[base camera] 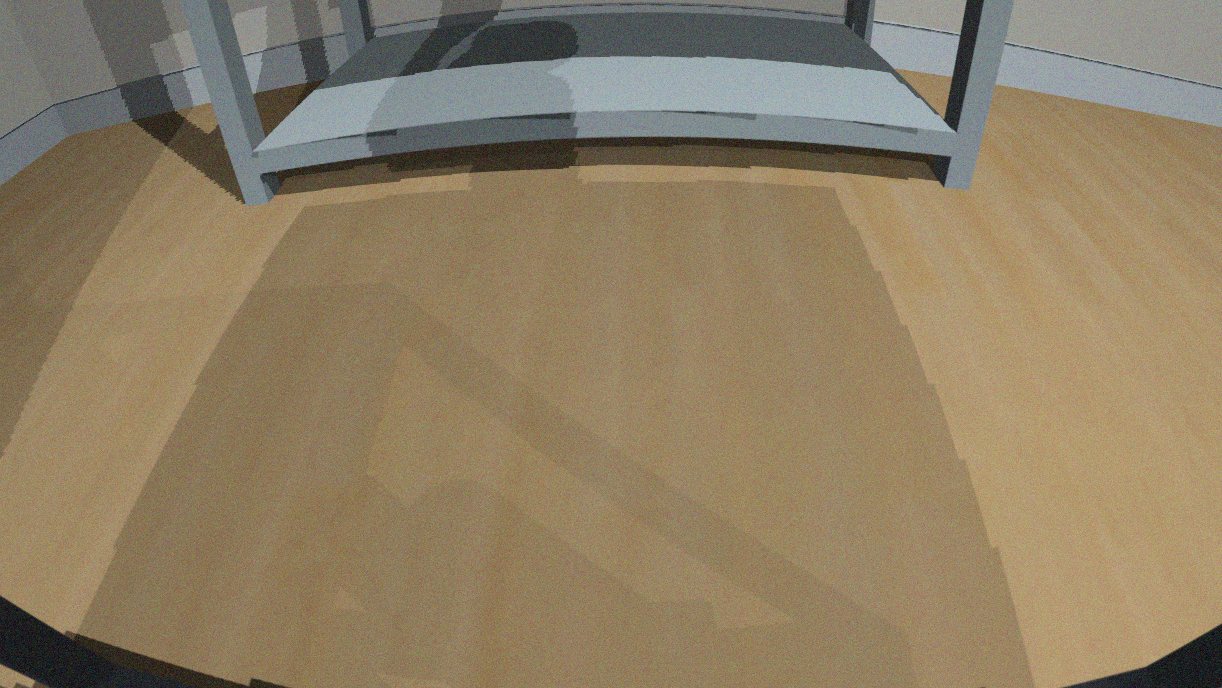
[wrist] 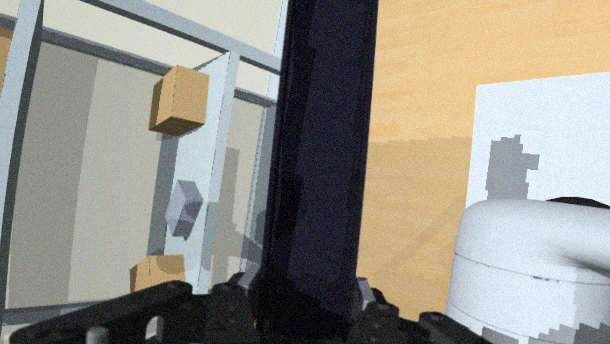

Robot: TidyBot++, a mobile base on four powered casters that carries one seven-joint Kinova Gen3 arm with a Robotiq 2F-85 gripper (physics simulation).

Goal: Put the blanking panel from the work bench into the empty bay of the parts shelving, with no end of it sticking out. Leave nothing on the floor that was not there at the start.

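Frame: origin at the arm's base, x up, y right, z ahead, level; centimetres.
Seen in the pictures: gripper, fingertip midpoint: [wrist: 306,289].
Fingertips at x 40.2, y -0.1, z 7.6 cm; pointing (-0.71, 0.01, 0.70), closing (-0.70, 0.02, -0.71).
Pixels of each thing's top centre, then the offset from my fingertips to it. "pt": a spot on its surface instead. Level surfaces: height alone.
- dark blanking panel, surface spot: [wrist: 325,150] pt dx +0.2, dy +7.2, dz -0.2 cm
- small grey-purple block, top centre: [wrist: 174,207] dx -21.5, dy -5.8, dz +76.0 cm
- wooden floor, surface height: dx -79.9 cm
My gripper [wrist: 306,289] is shut on the dark blanking panel [wrist: 325,150], which runs from the fingers up past the top edge of the wrist view; its far end is out of view. The parts shelving [wrist: 220,165] [base camera: 979,94] stands to the left of the panel in the wrist view, and its lowest shelf and legs show at the top of the base camera view. On one shelf are a cardboard box [wrist: 187,100], a small grey-purple block [wrist: 183,210] and another cardboard box [wrist: 165,272]. The panel hides part of the shelving's right side. I cannot tell which bay is empty.
The wooden floor [base camera: 641,341] [wrist: 425,110] lies in front of the shelving, with shadows across it. The white top of my base [wrist: 560,110] and a rounded white arm part [wrist: 500,235] are at the right of the wrist view. Walls [base camera: 1111,42] stand behind the shelving.
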